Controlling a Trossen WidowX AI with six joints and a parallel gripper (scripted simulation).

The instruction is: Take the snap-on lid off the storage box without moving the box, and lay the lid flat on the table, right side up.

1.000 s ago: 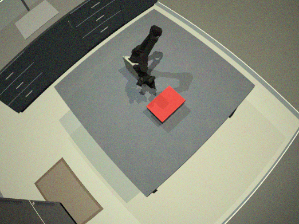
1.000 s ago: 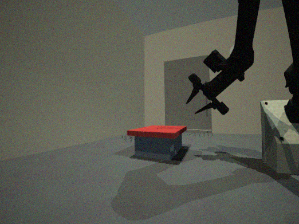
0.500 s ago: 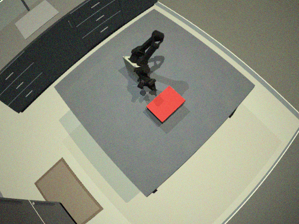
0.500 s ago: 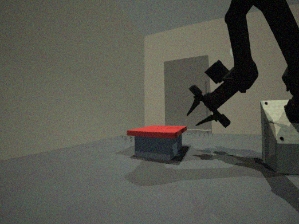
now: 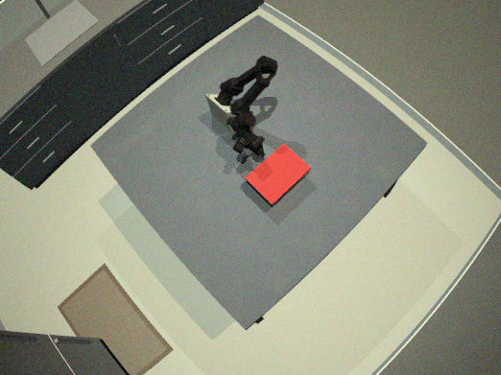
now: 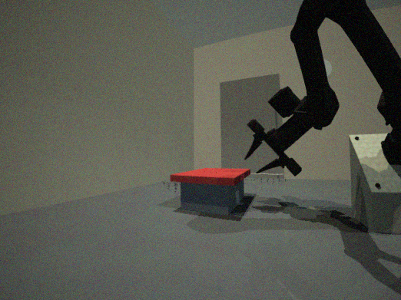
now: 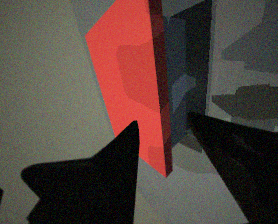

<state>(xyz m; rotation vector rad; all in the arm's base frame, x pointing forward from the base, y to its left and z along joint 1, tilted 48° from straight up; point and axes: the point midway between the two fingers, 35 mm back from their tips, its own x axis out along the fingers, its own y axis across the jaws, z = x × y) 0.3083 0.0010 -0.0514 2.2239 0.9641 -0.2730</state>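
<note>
Now: gripper tip 110 mm short of the red lid, 20 mm above it and 10 mm to the right of it. The rest, counted from my gripper tip: grey-blue storage box (110 mm ahead, 70 mm below, 10 mm to the left).
</note>
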